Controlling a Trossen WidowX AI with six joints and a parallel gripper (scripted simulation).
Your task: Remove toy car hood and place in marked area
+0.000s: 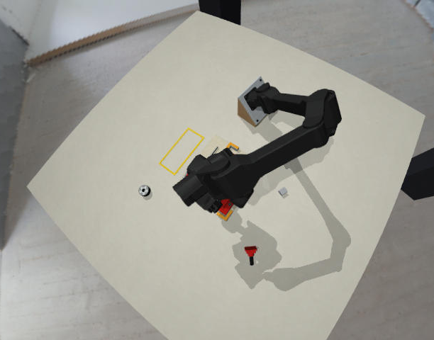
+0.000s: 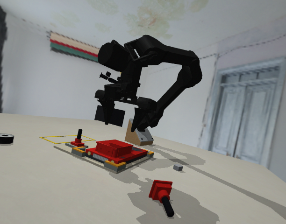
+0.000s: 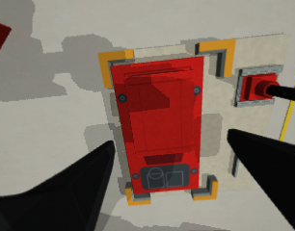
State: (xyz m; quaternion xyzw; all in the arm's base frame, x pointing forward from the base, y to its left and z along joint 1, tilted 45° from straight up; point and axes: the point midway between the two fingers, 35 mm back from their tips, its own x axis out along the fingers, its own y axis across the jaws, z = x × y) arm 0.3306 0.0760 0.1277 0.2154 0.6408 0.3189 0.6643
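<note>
Right now my gripper tip is 60 mm above the hood. The rest, counted from my gripper tip: black wheel (220 mm to the right, 190 mm ahead, 90 mm below).
</note>
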